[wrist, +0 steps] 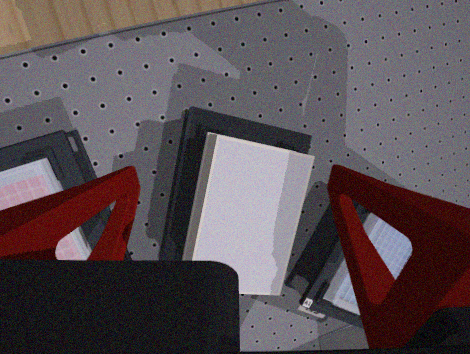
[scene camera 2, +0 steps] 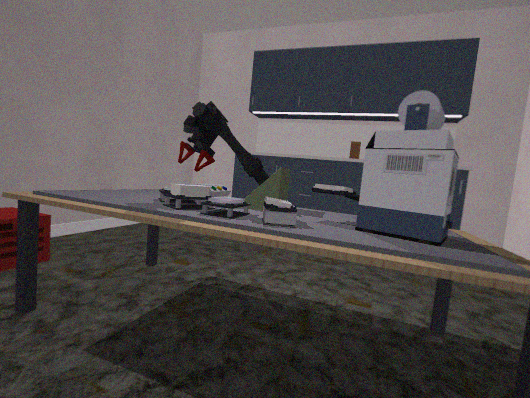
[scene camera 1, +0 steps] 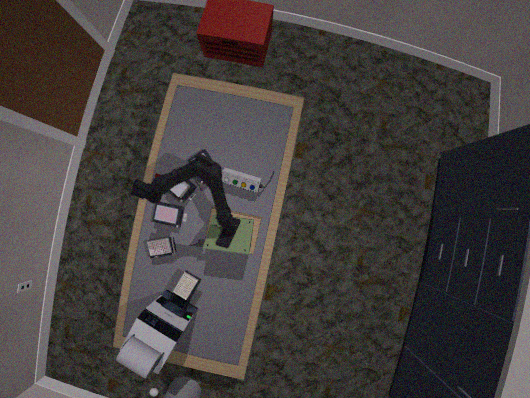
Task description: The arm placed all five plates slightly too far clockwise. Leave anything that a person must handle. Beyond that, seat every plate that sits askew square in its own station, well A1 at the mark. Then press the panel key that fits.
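My gripper (scene camera 2: 190,165) (wrist: 233,176) is open above a plain white plate (scene camera 2: 190,190) (wrist: 245,210); its fingers stand apart on either side. The plate's visible edges run about parallel to its dark station (wrist: 250,121); its near end is hidden. A pink-welled plate (scene camera 1: 167,214) (wrist: 22,192) is to the left in the wrist view, partly behind a finger. A blue-welled plate (wrist: 387,245) is to the right, near a small A1 tag (wrist: 307,303). A dotted plate (scene camera 1: 160,246) and a pale plate (scene camera 1: 186,285) lie farther along. The key panel (scene camera 1: 242,177) has white, green, yellow and blue keys.
A white and blue machine (scene camera 1: 156,334) (scene camera 2: 410,175) stands at the table's end, beside the pale plate. A green board (scene camera 1: 244,240) (scene camera 2: 277,187) stands near the arm's base. The wooden table rim (scene camera 1: 150,186) (wrist: 100,20) runs past the stations. A red cabinet (scene camera 1: 237,22) is on the floor.
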